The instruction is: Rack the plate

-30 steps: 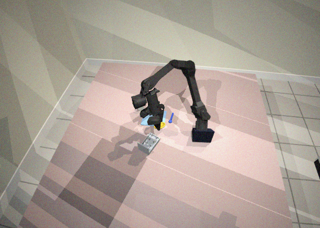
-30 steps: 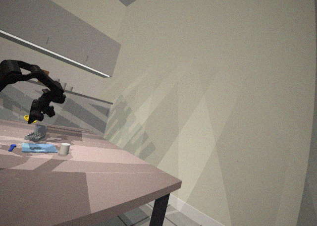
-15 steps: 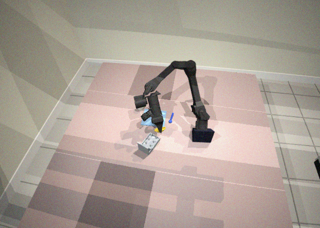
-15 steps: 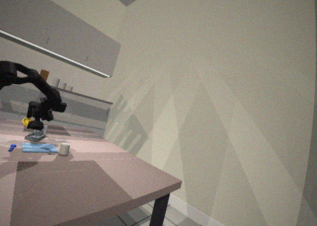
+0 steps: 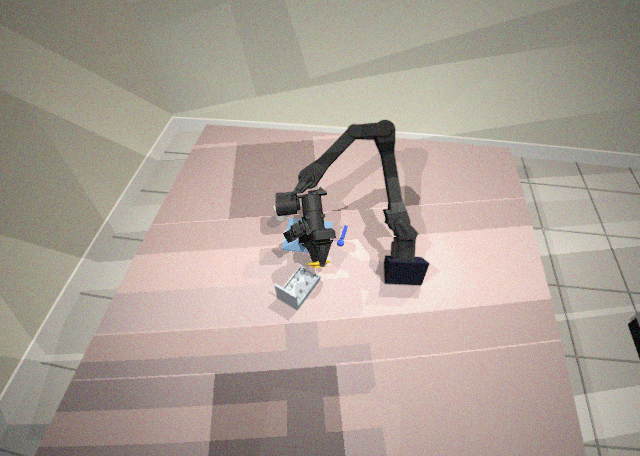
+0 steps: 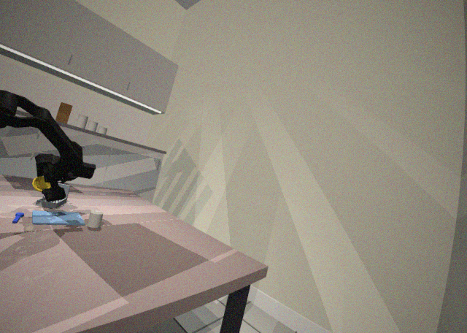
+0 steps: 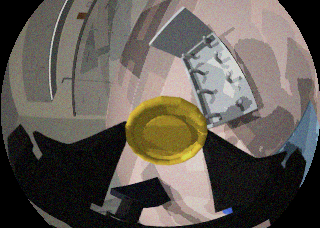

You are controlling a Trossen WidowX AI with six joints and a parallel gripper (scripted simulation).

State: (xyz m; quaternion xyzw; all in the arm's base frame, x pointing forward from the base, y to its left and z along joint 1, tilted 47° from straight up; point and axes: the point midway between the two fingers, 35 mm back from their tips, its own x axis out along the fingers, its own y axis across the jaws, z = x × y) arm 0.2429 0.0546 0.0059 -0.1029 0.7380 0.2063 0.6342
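Now: the grey dish rack 6 cm ahead of my gripper tip, 3 cm to the left of it and 6 cm below it. Round my gripper tip: mat (6 cm ahead, 16 cm to the right, 8 cm below); then blue spoon (5 cm behind, 17 cm to the right, 8 cm below); then yellow plate (1 cm to the right).
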